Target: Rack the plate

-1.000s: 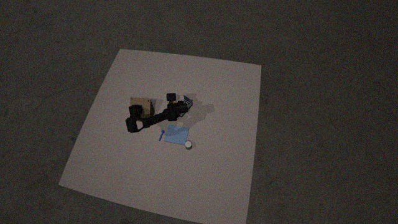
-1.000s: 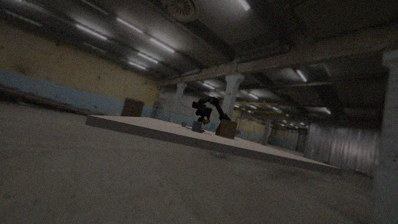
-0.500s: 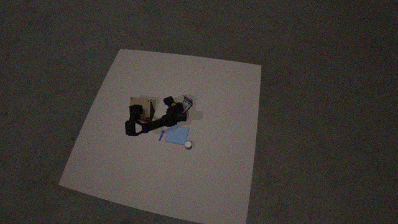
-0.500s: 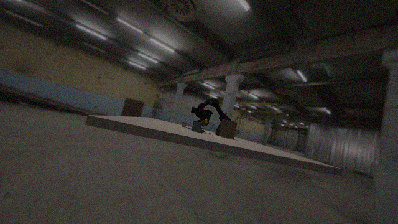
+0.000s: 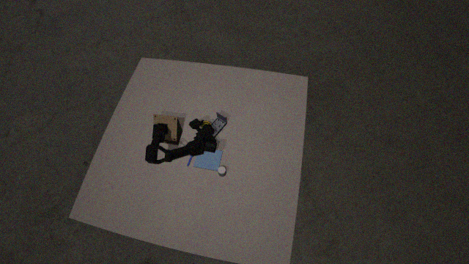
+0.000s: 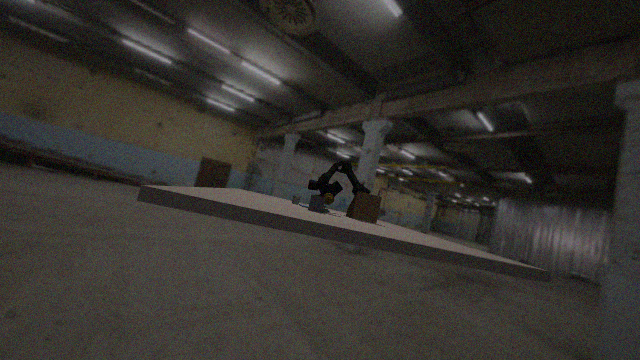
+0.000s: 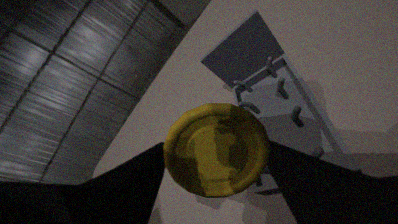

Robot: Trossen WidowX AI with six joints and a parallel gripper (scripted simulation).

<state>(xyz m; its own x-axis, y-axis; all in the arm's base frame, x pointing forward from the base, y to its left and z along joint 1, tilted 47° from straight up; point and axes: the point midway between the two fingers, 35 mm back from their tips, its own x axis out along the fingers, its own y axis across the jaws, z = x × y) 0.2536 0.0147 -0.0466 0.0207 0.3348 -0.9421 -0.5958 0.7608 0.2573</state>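
The grey dish rack lies 5 cm below my gripper tip, 5 cm ahead of it and 2 cm to the left of it. Also, from my gripper tip: blue spoon (20 cm to the right, 7 cm below, 7 cm behind); then yellow plate (1 cm to the right); then white cup (27 cm to the right, 14 cm ahead, 5 cm below).
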